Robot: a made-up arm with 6 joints.
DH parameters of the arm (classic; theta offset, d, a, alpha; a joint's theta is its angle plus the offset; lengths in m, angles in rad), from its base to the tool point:
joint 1: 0 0.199 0 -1.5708
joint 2: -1.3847 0 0.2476 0
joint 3: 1.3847 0 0.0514 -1.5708
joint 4: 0 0.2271 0 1.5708
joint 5: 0 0 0.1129 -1.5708
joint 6: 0 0.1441 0 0
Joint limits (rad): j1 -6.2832..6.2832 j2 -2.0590..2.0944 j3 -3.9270..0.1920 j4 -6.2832..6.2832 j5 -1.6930..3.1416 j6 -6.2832..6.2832
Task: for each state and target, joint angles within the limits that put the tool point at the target. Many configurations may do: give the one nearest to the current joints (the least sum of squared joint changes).
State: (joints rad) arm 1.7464 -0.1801 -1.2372 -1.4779 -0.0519 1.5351
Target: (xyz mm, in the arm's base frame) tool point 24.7 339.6 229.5
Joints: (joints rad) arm 1.2284 -0.1629 -0.6973 -1.6325 0.1447 1.5351
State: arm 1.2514 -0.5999 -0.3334 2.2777 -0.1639 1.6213
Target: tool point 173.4 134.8 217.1
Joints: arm 1.1742 -0.5696 -0.4345 2.1933 -0.1469 1.6213
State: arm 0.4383 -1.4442 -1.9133 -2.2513 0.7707 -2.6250
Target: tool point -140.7 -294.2 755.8
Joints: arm 1.0091 -0.9928 -2.3031 -2.2875 0.9406 -2.6250
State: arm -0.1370 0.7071 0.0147 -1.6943 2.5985 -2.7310
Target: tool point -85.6 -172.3 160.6
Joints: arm -0.7780 0.8034 0.1555 -1.6085 2.2716 -2.7310
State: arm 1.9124 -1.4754 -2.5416 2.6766 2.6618 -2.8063
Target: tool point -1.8 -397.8 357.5
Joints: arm 1.7586 -1.1283 -2.5092 2.5357 2.9889 -2.8063
